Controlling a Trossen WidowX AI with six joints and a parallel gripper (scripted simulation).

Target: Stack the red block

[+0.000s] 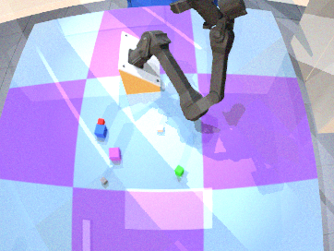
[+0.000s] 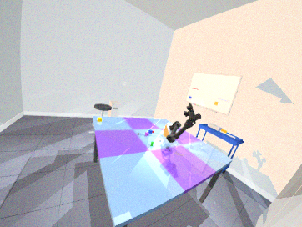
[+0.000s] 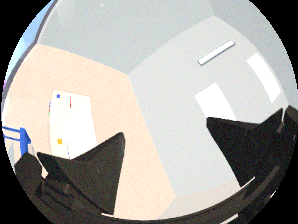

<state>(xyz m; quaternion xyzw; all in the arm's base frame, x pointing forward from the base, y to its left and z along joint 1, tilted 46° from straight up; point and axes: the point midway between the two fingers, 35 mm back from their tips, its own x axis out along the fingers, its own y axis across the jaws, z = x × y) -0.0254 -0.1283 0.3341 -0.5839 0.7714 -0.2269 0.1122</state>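
Right now my gripper tip is 460 mm above the red block, 260 mm to the left of it and 220 mm short of it. The rest, counted from my gripper tip: blue block (450 mm below, 260 mm to the right, 260 mm ahead); magenta block (450 mm below, 340 mm ahead, 210 mm to the right); small pale piece (460 mm below, 260 mm ahead, 60 mm to the right).
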